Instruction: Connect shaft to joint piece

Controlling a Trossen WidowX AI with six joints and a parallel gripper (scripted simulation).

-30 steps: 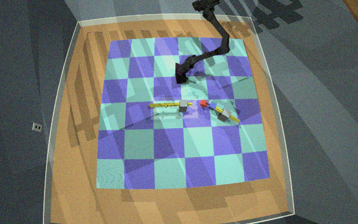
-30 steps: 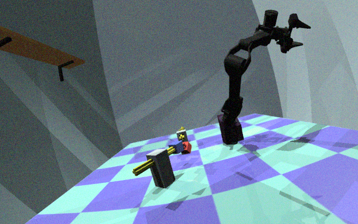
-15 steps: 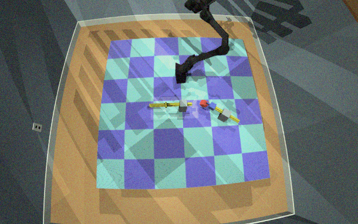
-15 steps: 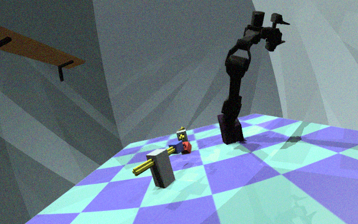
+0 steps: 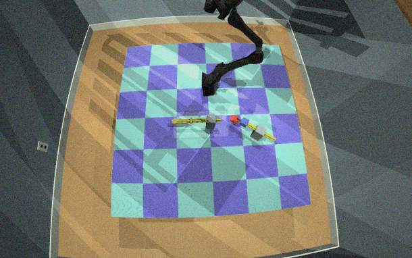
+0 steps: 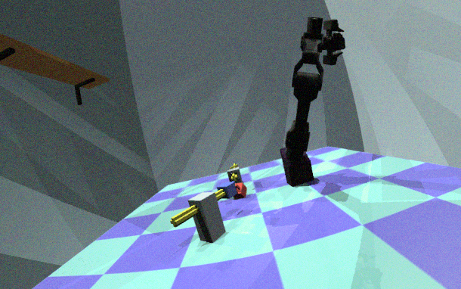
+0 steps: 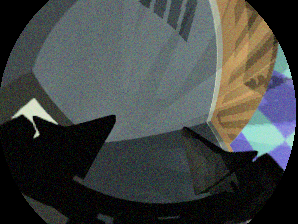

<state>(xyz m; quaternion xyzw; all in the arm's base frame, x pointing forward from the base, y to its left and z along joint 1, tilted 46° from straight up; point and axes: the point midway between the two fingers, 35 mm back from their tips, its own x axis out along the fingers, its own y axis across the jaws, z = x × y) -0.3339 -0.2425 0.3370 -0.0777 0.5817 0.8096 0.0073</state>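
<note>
My gripper tip is now 62 cm short of the reddish joint piece, 5 cm to the right of it and 48 cm above it.
</note>
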